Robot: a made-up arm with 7 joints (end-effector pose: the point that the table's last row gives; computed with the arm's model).
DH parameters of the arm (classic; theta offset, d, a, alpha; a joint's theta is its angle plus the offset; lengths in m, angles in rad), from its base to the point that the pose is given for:
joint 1: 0 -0.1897 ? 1.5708
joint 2: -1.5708 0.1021 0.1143 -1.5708
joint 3: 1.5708 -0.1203 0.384 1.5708
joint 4: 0 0.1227 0.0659 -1.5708
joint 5: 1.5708 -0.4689 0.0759 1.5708
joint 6: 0 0.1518 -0.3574 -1.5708
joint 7: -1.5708 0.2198 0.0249 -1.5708
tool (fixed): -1.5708 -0.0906 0 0
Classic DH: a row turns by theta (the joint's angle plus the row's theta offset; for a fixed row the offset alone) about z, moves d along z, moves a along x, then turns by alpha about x.
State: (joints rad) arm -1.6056 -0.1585 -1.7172 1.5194 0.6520 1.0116 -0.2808
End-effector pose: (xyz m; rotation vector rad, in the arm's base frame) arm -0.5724 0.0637 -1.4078 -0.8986 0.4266 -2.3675
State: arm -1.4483 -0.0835 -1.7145 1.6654 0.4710 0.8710 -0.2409
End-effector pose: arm -0.6161 -0.2143 -1.2779 -1.1660 0.0265 -2.4037
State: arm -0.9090 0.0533 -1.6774 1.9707 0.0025 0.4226 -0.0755
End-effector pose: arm -0.4319 -0.6189 -0.9351 -1.4053 -0.9865 -2.3107
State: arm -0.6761 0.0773 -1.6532 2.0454 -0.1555 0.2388 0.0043
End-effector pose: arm -0.3154 -0.6547 -0.8628 -1.3775 -1.2318 -2.2311
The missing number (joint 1, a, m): -0.0914
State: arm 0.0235 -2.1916 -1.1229 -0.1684 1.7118 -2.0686 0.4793
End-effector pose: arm 0.0244 -0.1123 0.0297 0.1731 0.1598 -0.5421
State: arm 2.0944 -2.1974 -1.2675 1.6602 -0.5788 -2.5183 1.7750
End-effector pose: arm 0.2835 -1.0191 -0.0495 0.7395 -1.0112 -1.5934
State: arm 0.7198 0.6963 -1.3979 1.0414 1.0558 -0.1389 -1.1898
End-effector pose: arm 0.5283 0.2270 -0.7978 -0.4560 -1.4701 -0.9412
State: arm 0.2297 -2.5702 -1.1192 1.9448 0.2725 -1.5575 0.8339
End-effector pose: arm -0.4158 0.1661 0.0473 -0.2718 -0.0131 1.3911
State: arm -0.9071 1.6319 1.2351 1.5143 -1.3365 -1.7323 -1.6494
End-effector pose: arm -0.1581 0.4773 0.0822 -1.8212 -0.5005 -2.4921
